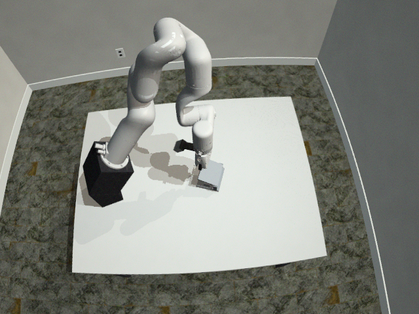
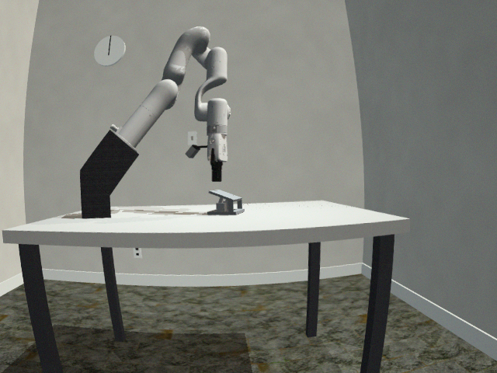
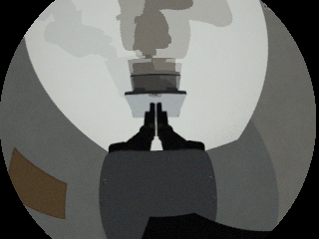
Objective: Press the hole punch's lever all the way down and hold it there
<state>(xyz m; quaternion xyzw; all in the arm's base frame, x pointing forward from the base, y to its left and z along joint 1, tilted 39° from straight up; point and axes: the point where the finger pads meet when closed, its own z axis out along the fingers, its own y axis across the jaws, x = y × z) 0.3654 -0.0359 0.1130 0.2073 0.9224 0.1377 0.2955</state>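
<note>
My gripper is now 8 cm above the hole punch lever, 3 cm short of it and 1 cm to the left of it. Also, from my hand: hole punch: 10 cm below, 4 cm ahead, 1 cm to the right.
</note>
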